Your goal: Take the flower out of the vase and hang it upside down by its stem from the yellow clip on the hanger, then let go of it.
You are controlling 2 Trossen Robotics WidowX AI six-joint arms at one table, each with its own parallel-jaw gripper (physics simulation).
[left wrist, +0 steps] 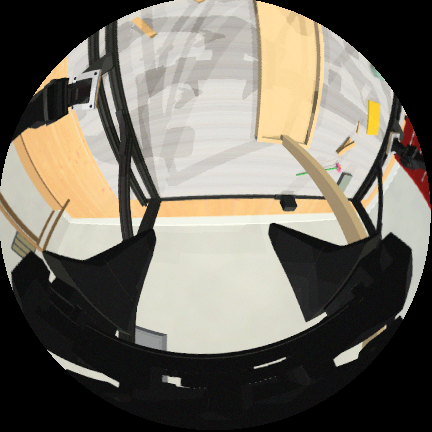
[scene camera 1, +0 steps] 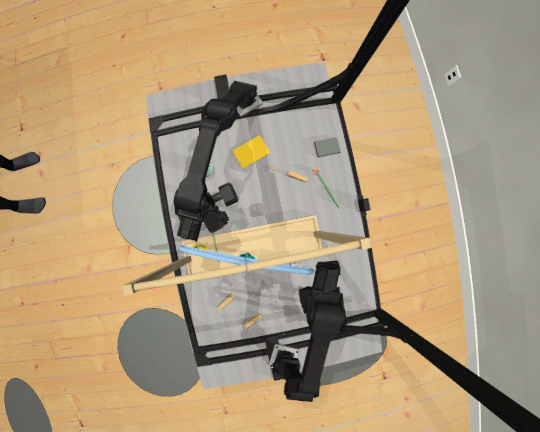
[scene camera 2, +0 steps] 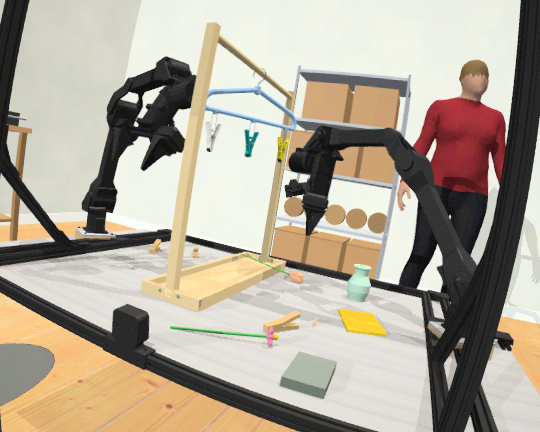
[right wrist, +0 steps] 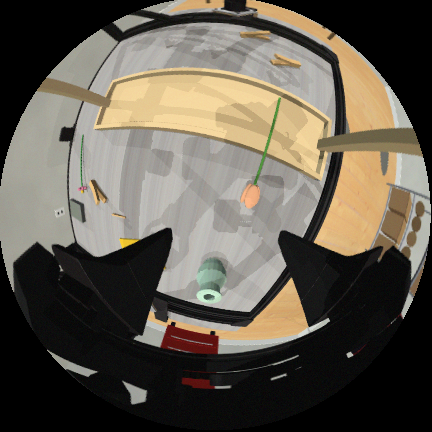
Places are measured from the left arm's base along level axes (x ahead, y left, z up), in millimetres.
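Pixels of known places: left gripper, fingertip midpoint: [left wrist: 212, 231] [scene camera 1: 338, 288] [scene camera 2: 126, 165]; right gripper, fingertip midpoint: [scene camera 1: 213, 206] [scene camera 2: 307, 234] [right wrist: 227, 235]; left arm's base at its link origin: [left wrist: 81, 90] [scene camera 1: 284, 358] [scene camera 2: 95, 231]; right arm's base at its link origin: [scene camera 1: 244, 98].
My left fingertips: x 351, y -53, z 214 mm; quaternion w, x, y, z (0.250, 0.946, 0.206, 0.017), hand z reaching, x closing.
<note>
For each thing: its top centre in the pictures, then the offset to it from my left fingertips. "*": a spot on its surface instead.
- pale green vase at its top centre: [right wrist: 208, 296] [scene camera 2: 363, 266] dx +265, dy +527, dz -158 mm
- yellow clip at its top centre: [scene camera 1: 195, 249] [scene camera 2: 286, 129] dx +24, dy +411, dz +159 mm
- blue hanger at a spot on its surface: [scene camera 1: 290, 269] [scene camera 2: 227, 88] * dx +46, dy +188, dz +208 mm
- teal clip at its top centre: [scene camera 2: 250, 141] dx +35, dy +288, dz +103 mm
- white clip at its top centre: [scene camera 2: 212, 134] dx +46, dy +169, dz +97 mm
- pink flower at a spot on its surface: [scene camera 2: 270, 336] * dx +379, dy +119, dz -225 mm
- yellow block at its top centre: [scene camera 2: 361, 320] [scene camera 1: 251, 151] dx +377, dy +384, dz -241 mm
- grey block at its top centre: [scene camera 2: 311, 368] [scene camera 1: 327, 146] [right wrist: 74, 210] [left wrist: 343, 184] dx +476, dy +110, dz -232 mm
The flower, an orange bloom on a green stem [scene camera 1: 215, 242] [scene camera 2: 296, 277] [right wrist: 250, 195], lies with its bloom on the table and its stem across the rim of the rack's wooden base. The pale green vase [scene camera 2: 359, 283] [right wrist: 212, 274] stands upright. The yellow clip [scene camera 1: 200, 247] [scene camera 2: 282, 149] hangs from the right end of the blue hanger [scene camera 1: 290, 269] [scene camera 2: 235, 90] in scene camera 2. My right gripper [scene camera 2: 310, 233] [right wrist: 227, 235] is open and empty, pointing down high above the table near the flower. My left gripper [scene camera 2: 145, 167] [left wrist: 212, 231] is open and empty, raised beyond the rack.
The wooden rack [scene camera 2: 192, 165] has a shallow base [right wrist: 165, 95]. A teal clip [scene camera 2: 250, 143] and a white clip [scene camera 2: 212, 136] also hang there. A pink flower [scene camera 2: 270, 336], a yellow block [scene camera 2: 362, 322], a grey block [scene camera 2: 308, 374] and loose wooden pegs [scene camera 2: 282, 321] lie on the table.
</note>
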